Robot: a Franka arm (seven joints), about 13 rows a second.
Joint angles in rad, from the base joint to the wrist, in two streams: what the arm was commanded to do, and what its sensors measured. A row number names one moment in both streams.
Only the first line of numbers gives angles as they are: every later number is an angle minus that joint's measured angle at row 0.
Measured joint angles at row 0: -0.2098, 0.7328, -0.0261, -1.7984, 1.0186, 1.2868, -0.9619
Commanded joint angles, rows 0 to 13: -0.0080, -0.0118, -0.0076, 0.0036, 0.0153, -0.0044, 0.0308; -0.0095, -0.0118, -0.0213, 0.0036, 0.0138, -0.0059, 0.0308; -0.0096, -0.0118, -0.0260, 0.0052, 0.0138, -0.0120, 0.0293; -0.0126, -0.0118, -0.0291, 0.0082, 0.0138, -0.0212, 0.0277; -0.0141, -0.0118, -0.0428, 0.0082, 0.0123, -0.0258, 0.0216; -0.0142, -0.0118, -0.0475, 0.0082, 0.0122, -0.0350, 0.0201; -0.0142, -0.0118, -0.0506, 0.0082, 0.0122, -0.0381, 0.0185; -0.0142, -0.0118, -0.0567, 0.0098, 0.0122, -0.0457, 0.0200; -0.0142, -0.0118, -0.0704, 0.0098, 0.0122, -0.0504, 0.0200; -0.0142, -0.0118, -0.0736, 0.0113, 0.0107, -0.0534, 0.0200; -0.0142, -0.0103, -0.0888, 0.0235, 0.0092, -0.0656, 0.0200; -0.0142, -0.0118, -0.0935, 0.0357, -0.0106, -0.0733, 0.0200; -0.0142, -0.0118, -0.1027, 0.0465, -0.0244, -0.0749, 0.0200; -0.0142, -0.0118, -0.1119, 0.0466, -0.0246, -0.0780, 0.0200
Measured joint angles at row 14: -0.0048, -0.0028, -0.0924, 0.0239, -0.0092, -0.0422, -0.0107
